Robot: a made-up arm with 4 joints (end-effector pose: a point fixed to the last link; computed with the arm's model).
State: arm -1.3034 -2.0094 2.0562 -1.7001
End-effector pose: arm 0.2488 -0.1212 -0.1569 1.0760 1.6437 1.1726
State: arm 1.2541 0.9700 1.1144 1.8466
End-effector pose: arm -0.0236 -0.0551 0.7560 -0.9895 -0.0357 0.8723
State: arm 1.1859 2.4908 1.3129 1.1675
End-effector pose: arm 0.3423 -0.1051 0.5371 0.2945 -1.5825 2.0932
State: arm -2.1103 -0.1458 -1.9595 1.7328
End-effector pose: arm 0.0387 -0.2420 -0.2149 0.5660 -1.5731 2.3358
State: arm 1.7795 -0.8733 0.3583 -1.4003
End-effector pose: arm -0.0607 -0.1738 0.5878 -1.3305 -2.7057 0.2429
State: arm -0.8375 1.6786 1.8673 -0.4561
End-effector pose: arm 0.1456 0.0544 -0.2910 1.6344 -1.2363 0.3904
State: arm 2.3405 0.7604 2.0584 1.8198
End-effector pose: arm -0.3678 -0.0177 0.2677 -2.0115 -1.0990 -0.5641
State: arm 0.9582 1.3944 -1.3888 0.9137
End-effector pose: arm 0.3301 -0.2175 0.4767 1.5953 0.9226 0.2467
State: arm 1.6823 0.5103 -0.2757 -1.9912
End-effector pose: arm 0.1894 0.0177 0.7328 -0.6271 2.5849 0.4701
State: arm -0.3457 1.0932 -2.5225 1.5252
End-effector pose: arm 0.2252 -0.2562 0.0268 -1.5953 -1.3745 1.6064
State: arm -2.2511 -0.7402 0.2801 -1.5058
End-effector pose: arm -0.3119 -0.1716 -0.0923 0.4912 0.8095 0.6380
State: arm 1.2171 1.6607 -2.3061 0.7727
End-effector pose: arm 0.2627 -0.1738 0.5253 1.7084 1.5013 -0.2125
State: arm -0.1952 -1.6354 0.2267 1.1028
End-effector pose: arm 0.5095 0.2721 0.1669 -1.6638 1.1565 -0.6026
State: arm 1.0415 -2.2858 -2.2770 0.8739
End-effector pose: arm 0.2382 0.2884 0.5047 0.2620 -2.4707 -1.5588
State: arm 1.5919 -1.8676 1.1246 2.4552
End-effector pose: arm 0.1793 0.0497 0.7538 0.0332 1.6100 -2.0140
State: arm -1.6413 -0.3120 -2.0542 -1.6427
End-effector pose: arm -0.1762 -0.1471 -0.1974 -2.0159 -0.3209 0.3377
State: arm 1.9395 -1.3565 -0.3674 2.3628
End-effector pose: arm -0.4720 0.0762 0.7653 0.9907 0.1057 -0.9488
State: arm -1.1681 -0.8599 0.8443 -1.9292
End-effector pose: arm 0.0906 -0.1519 -0.2903 0.7712 -0.3166 0.8230
